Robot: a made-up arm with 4 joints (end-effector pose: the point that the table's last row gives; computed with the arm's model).
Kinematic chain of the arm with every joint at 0, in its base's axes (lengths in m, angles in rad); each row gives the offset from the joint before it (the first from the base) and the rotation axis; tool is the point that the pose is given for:
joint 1: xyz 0 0 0.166 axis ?
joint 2: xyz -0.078 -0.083 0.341 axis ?
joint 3: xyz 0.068 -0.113 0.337 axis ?
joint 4: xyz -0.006 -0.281 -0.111 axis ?
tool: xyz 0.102 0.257 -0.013
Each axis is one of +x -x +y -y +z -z.
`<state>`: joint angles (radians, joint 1 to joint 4).
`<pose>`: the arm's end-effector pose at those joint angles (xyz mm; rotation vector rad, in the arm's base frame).
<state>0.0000 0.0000 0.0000 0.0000</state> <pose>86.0 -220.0 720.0 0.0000 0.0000 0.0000</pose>
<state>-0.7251 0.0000 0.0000 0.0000</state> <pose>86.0 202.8 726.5 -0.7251 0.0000 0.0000</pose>
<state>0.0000 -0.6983 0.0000 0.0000</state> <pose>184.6 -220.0 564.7 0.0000 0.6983 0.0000</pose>
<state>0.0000 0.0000 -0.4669 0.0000</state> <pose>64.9 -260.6 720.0 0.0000 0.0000 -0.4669</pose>
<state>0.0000 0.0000 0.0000 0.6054</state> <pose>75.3 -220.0 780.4 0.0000 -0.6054 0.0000</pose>
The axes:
joint 1: +x
joint 2: -y
joint 3: +z
joint 4: -y

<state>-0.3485 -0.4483 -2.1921 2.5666</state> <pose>136.8 85.5 733.0 -2.7528 -1.2130 0.0412</pose>
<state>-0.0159 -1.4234 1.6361 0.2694</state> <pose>172.6 -94.2 459.1 1.2683 0.8817 1.1248</pose>
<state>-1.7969 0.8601 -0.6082 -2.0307</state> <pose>-182.7 463.8 243.7 -0.9635 0.6589 -0.9603</pose>
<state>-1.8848 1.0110 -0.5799 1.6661</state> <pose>-328.7 599.0 197.1 -0.7058 -2.3289 1.8070</pose>
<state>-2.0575 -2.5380 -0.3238 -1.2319</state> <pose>-68.7 277.0 272.5 -0.5764 -1.0244 2.3799</pose>
